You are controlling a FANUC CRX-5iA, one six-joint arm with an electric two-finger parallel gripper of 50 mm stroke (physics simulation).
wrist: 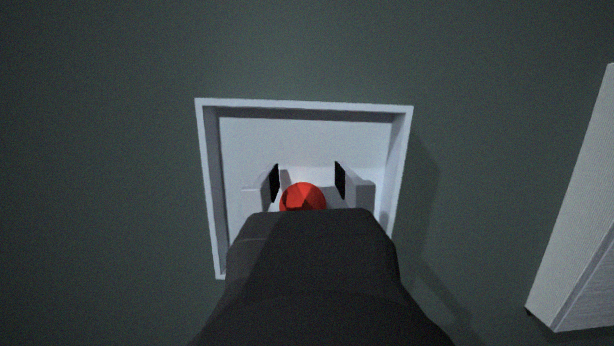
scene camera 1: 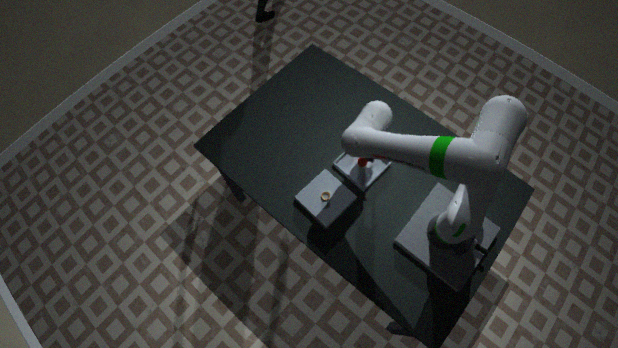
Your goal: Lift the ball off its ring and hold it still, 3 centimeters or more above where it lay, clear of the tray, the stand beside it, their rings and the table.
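Where they show: gripper, fingertip midpoint: (wrist: pixel 306 174); arm's base, origin of the base link: (scene camera 1: pixel 444 232).
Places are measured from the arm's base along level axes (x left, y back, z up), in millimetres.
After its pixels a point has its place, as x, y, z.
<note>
The red ball (scene camera 1: pixel 362 161) {-71, -455, 6} (wrist: pixel 303 197) {-95, -455, 2} sits over the shallow white tray (scene camera 1: pixel 342 173) {12, -503, -35} (wrist: pixel 305 104) {-171, -443, -19}; its lower part and its ring are hidden in the wrist view by the gripper body. My gripper (wrist: pixel 306 174) {-111, -450, -11} is open and empty. In the wrist view its two dark finger pads stand left and right of the ball's upper edge, with the ball a little nearer the gripper body and closer to the left finger. The height of the fingers over the ball is hard to tell. In the scene view the arm hides most of the gripper.
The white stand (scene camera 1: pixel 312 192) {173, -552, -11} is beside the tray, with a gold ring (scene camera 1: pixel 321 199) {177, -502, -11} on top. The arm's base plate (scene camera 1: pixel 419 227) {43, -97, -3} (wrist: pixel 570 200) {-30, -140, -41} is on the dark table (scene camera 1: pixel 280 115) {-78, -935, -47}, right of the tray in the wrist view. A person's foot (scene camera 1: pixel 265 16) shows beyond the table.
</note>
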